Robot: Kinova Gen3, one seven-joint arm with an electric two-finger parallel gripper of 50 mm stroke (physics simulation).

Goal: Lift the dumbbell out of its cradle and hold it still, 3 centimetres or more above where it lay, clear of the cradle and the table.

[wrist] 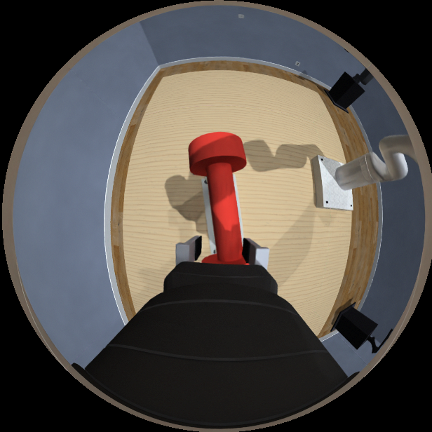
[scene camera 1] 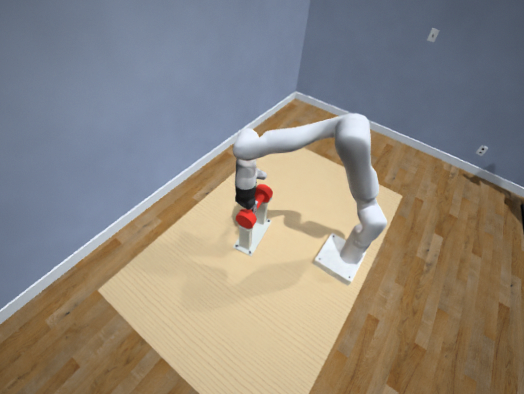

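Pixels of known places: gripper, fingertip midpoint: (scene camera 1: 248, 208); arm's base, origin of the base link: (scene camera 1: 349, 255).
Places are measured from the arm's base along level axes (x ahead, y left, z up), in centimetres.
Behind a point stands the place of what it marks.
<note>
A red dumbbell (scene camera 1: 246, 218) {y 22.0, x 43.4, z 21.2 cm} (wrist: 225, 215) lies level across the two uprights of a white cradle (scene camera 1: 246, 239) {y 21.7, x 43.4, z 4.8 cm} (wrist: 208, 215). My gripper (scene camera 1: 254, 205) {y 16.6, x 45.9, z 20.1 cm} (wrist: 221, 245) is open. In the scene view it is down at the dumbbell's bar, between the two round heads. In the wrist view one finger stands on each side of the bar, near the head closest to the gripper body, with a gap on both sides. That near head is mostly hidden behind the black gripper body. Whether the fingertips reach below the bar cannot be told.
The cradle stands on a light wooden mat (scene camera 1: 215, 335) {y 59.8, x 32.2, z -4.7 cm} (wrist: 175, 110). The arm's white base plate (scene camera 1: 332, 260) {y 6.7, x 6.0, z -0.1 cm} (wrist: 327, 192) is to the right of the cradle. Blue walls rise beyond the wooden floor. Two black boxes (wrist: 346, 91) (wrist: 356, 326) show at the right in the wrist view.
</note>
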